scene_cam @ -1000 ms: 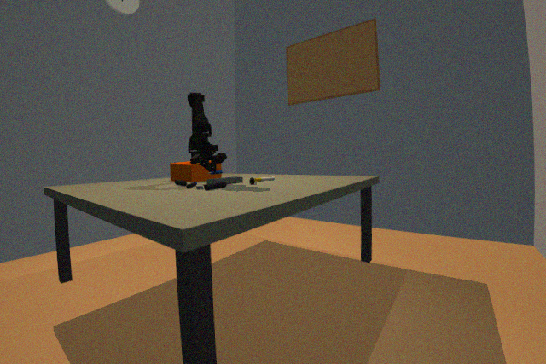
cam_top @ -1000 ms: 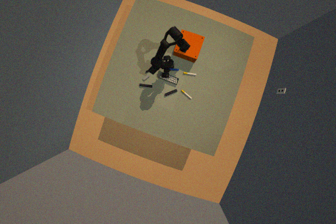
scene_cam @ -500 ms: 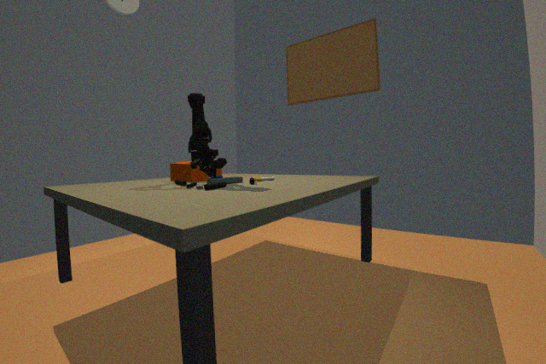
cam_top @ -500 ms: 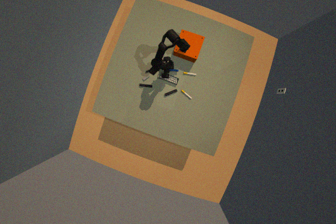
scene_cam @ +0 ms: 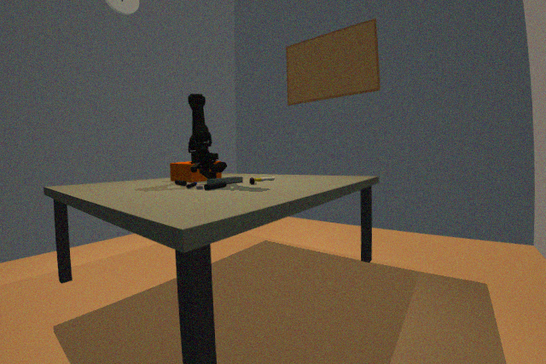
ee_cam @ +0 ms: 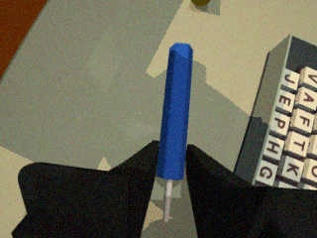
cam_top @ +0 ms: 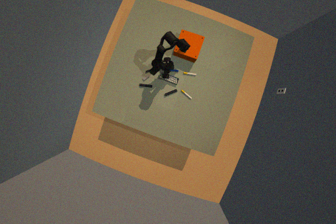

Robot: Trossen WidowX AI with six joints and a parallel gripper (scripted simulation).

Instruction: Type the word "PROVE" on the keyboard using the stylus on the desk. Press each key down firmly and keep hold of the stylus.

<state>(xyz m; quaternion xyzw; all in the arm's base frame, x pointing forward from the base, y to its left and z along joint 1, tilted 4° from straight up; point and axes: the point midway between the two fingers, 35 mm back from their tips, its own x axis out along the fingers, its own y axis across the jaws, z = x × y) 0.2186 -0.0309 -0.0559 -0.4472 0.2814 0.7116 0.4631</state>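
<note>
The blue stylus is 1 cm to the right of my gripper tip. Also, from my gripper tip: grey stylus tip 3 cm to the right, 2 cm ahead; grey block 18 cm ahead, 17 cm to the right; blue-capped black pen 14 cm to the right, 5 cm ahead.
</note>
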